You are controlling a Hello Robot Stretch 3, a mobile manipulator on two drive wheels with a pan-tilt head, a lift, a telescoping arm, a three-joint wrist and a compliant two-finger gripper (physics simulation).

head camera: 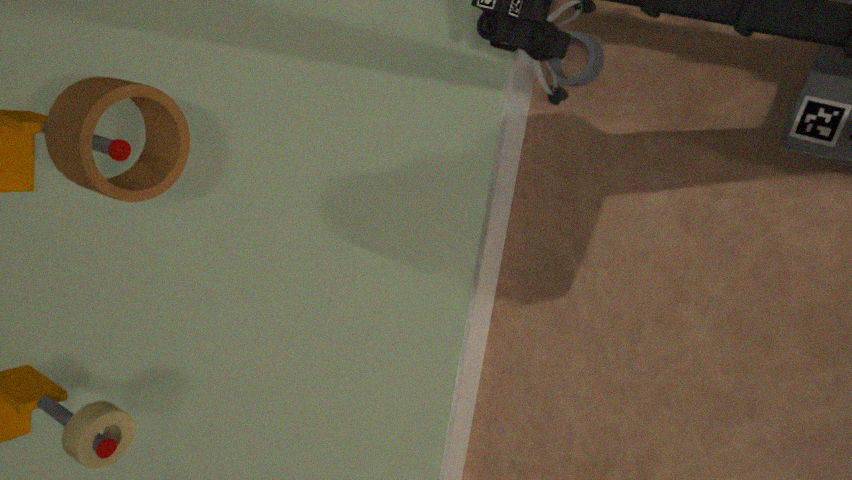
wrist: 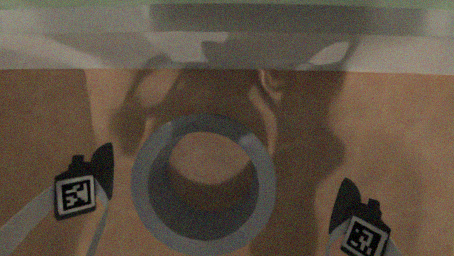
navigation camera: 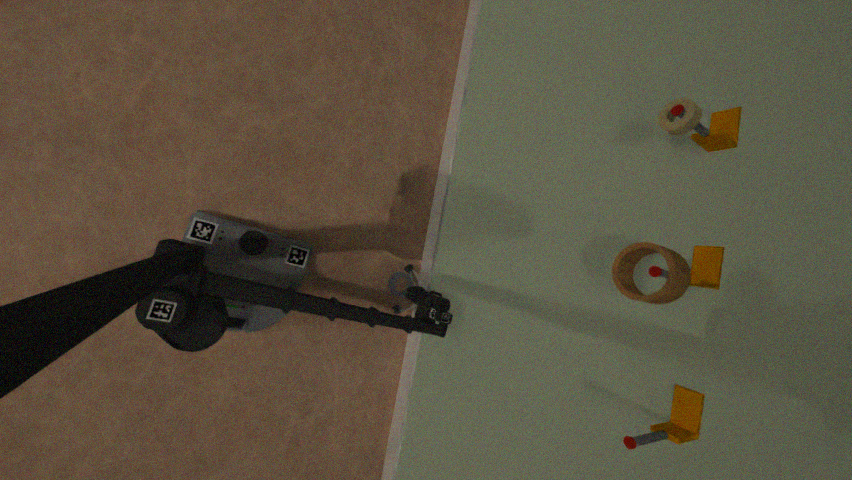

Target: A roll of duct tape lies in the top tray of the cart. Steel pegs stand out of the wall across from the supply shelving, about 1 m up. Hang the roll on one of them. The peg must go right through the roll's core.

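Where they show: gripper, fingertip midpoint: (head camera: 574,51) (wrist: 224,180) (navigation camera: 401,288); robot's base, link origin: (navigation camera: 252,241).
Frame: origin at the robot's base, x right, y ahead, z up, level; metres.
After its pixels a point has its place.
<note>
A grey tape roll (head camera: 596,58) {x 0.531, y -0.019, z 0.039 m} (navigation camera: 392,285) {x 0.532, y -0.020, z 0.046 m} (wrist: 266,187) {x 0.587, y -0.051, z 0.048 m} lies flat on the floor by the wall's foot, its core facing up. My gripper (head camera: 572,50) {x 0.582, y -0.022, z 0.030 m} (navigation camera: 403,288) {x 0.582, y -0.022, z 0.030 m} (wrist: 224,180) {x 0.582, y -0.022, z 0.030 m} is open above it, pointing down. In the wrist view the roll shows between the fingers, nearer the left one, with a gap on each side. A bare steel peg (navigation camera: 651,439) {x 0.567, y -0.090, z 1.004 m} with a red tip stands out of the wall. A middle peg (head camera: 103,144) {x 0.501, y 0.150, z 1.004 m} (navigation camera: 665,273) {x 0.507, y 0.154, z 1.004 m} runs through a large brown ring (head camera: 67,134) {x 0.533, y 0.152, z 1.014 m} (navigation camera: 623,280) {x 0.532, y 0.138, z 0.933 m}. Another peg (head camera: 54,411) {x 0.535, y 0.404, z 1.003 m} (navigation camera: 701,129) {x 0.536, y 0.404, z 1.002 m} carries a small tan roll (head camera: 76,438) {x 0.477, y 0.392, z 1.015 m} (navigation camera: 668,124) {x 0.473, y 0.386, z 0.983 m}. The cart does not show.
The green wall (head camera: 298,327) {x 0.629, y 0.464, z 0.603 m} (navigation camera: 566,196) {x 0.642, y 0.355, z 0.685 m} meets the brown floor (head camera: 685,357) {x 0.196, y 0.468, z 0.000 m} (navigation camera: 238,89) {x -0.192, y 0.469, z 0.000 m} at a pale baseboard (head camera: 476,333) {x 0.600, y 0.599, z 0.057 m} (navigation camera: 456,113) {x 0.580, y 0.770, z 0.066 m}. My arm (navigation camera: 351,311) {x 0.280, y -0.099, z 0.377 m} reaches across from the robot's base (navigation camera: 271,271) {x 0.072, y -0.066, z 0.160 m}. Orange brackets (head camera: 16,158) {x 0.652, y 0.208, z 0.993 m} (navigation camera: 707,266) {x 0.652, y 0.203, z 1.001 m} hold the pegs.
</note>
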